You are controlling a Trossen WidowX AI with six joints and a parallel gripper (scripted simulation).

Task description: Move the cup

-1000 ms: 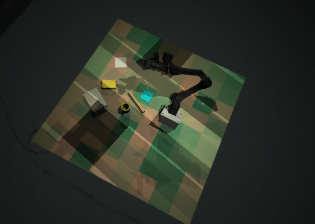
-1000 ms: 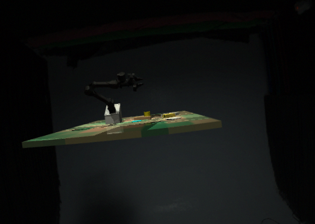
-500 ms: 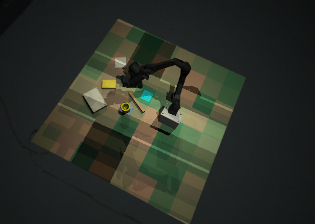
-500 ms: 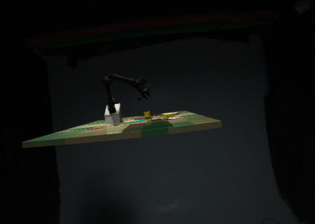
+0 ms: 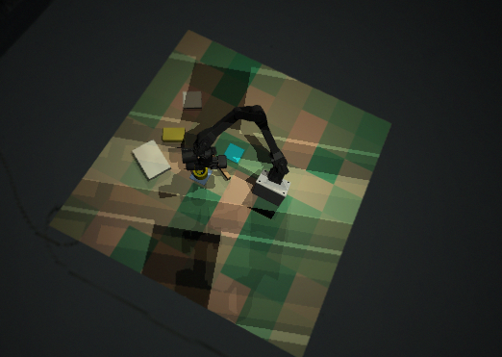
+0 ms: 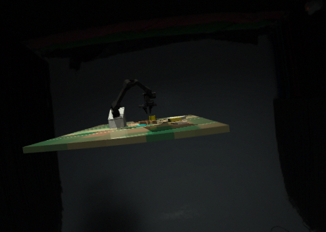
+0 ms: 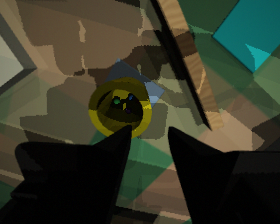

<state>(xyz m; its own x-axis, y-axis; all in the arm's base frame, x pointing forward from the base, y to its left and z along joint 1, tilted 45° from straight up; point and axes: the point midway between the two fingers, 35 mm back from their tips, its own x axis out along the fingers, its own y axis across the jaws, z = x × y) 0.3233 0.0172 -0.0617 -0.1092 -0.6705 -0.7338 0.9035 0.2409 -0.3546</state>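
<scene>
My gripper tip is 60 mm above the yellow cup, 30 mm short of it and 10 mm to the right of it. Also, from my gripper tip: thin wooden stick: 90 mm below, 80 mm to the right, 20 mm behind; then green marble: 80 mm below, 40 mm ahead, 20 mm to the left.
</scene>
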